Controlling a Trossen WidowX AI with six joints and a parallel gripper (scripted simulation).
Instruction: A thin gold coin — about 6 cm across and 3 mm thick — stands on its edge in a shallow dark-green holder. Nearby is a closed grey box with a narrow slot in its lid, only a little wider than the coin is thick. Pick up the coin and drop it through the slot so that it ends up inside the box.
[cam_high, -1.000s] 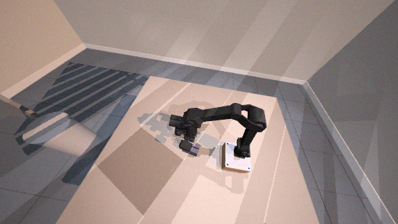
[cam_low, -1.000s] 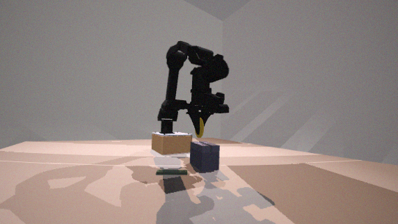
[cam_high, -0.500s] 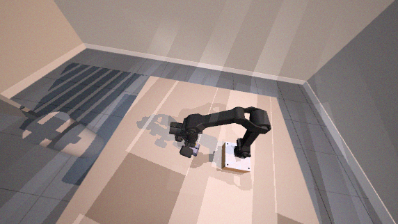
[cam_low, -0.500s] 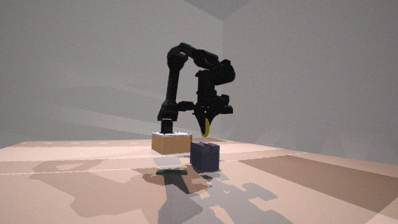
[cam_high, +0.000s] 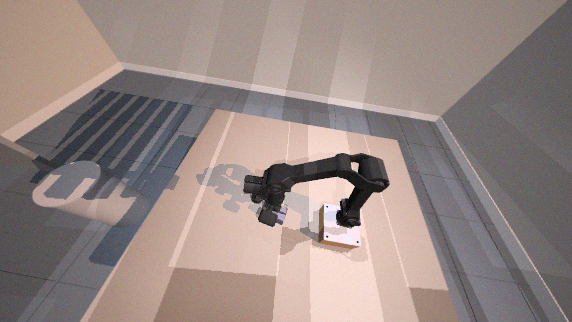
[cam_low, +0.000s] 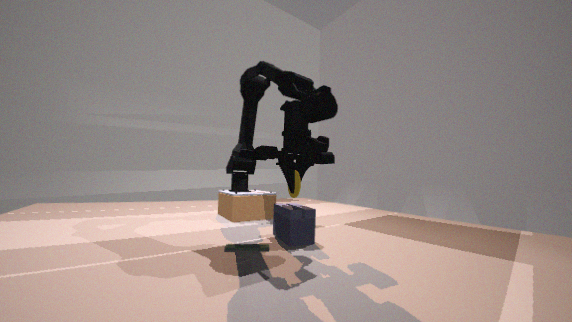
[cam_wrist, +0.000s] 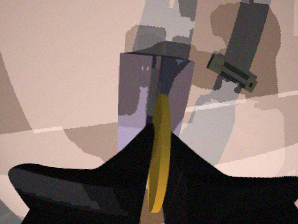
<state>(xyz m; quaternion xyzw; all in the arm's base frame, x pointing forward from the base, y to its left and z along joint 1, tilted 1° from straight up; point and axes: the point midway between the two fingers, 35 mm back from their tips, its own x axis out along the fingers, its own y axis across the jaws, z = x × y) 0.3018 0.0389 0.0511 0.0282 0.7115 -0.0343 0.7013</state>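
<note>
Right now the gold coin is 20 mm above my gripper tip.
</note>
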